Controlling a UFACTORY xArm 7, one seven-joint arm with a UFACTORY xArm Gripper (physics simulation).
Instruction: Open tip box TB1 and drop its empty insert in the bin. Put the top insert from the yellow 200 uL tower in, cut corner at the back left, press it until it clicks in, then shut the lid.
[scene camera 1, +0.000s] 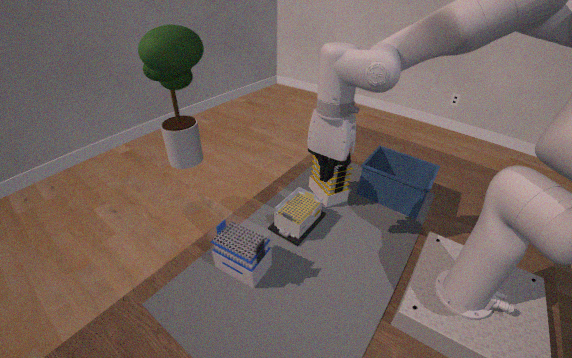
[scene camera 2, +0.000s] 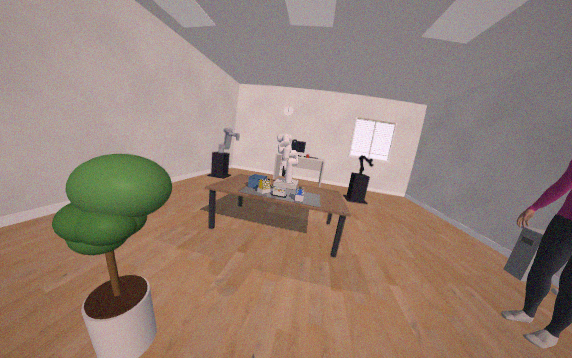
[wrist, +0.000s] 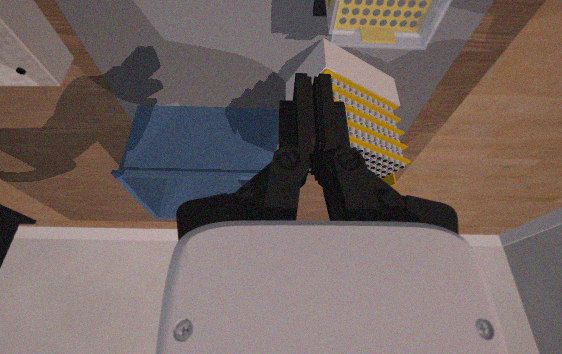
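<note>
Tip box TB1 (scene camera 1: 295, 223) (scene camera 2: 279, 191) stands on a dark base; a yellow perforated insert (scene camera 1: 300, 206) (wrist: 382, 14) shows in it. Clear lid material edges the box; whether the lid is shut is hard to tell. The yellow tower (scene camera 1: 336, 197) (scene camera 2: 264, 184) (wrist: 372, 120) stands behind it, with stacked yellow inserts full of tips above a white base. My gripper (scene camera 1: 326, 178) (wrist: 308, 94) is shut and empty. In scene camera 1 it overlaps the tower; in the wrist view its fingers cover the tower's left part. Contact cannot be told. The blue bin (scene camera 1: 392, 189) (scene camera 2: 257, 181) (wrist: 200, 140) stands beside the tower.
A blue tower (scene camera 1: 241, 252) (scene camera 2: 299, 194) with tips stands on the grey mat (scene camera 1: 320, 320), on the other side of TB1 from the yellow tower. The arm's base plate (scene camera 1: 520, 320) is at the right in scene camera 1. A person (scene camera 2: 550, 260) stands far from the table.
</note>
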